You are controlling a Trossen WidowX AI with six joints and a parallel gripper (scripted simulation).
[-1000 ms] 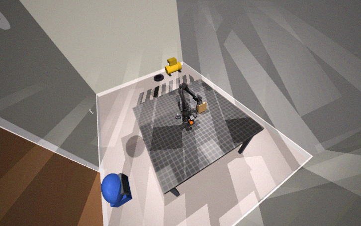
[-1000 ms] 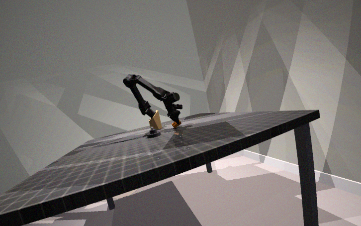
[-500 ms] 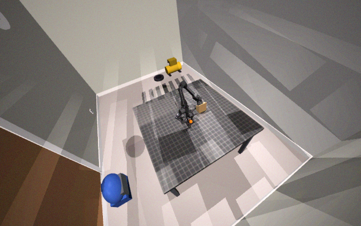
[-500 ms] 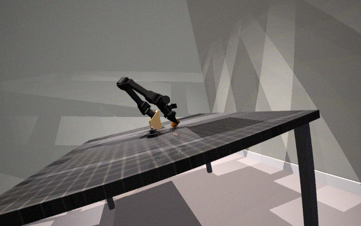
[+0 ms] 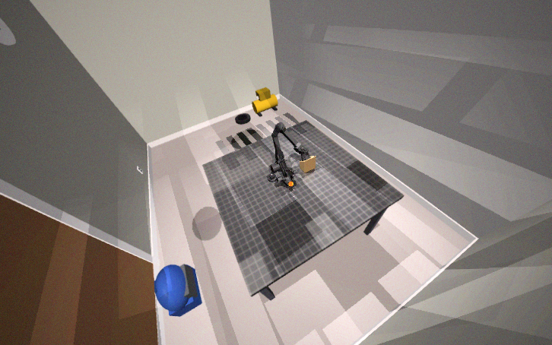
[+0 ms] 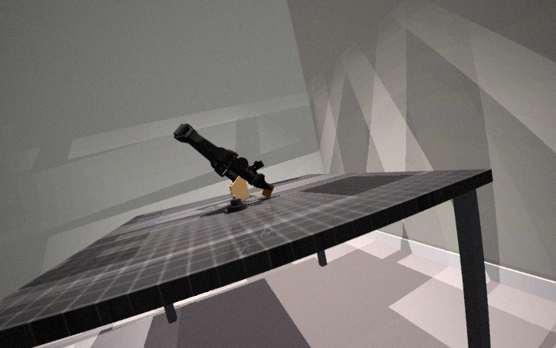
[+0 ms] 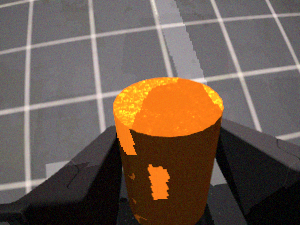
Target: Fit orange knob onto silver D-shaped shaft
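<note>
Right now my gripper tip is 10 mm below the orange knob. Round my gripper tip: round pedestal 190 mm to the right, 80 mm ahead, 10 mm below.
</note>
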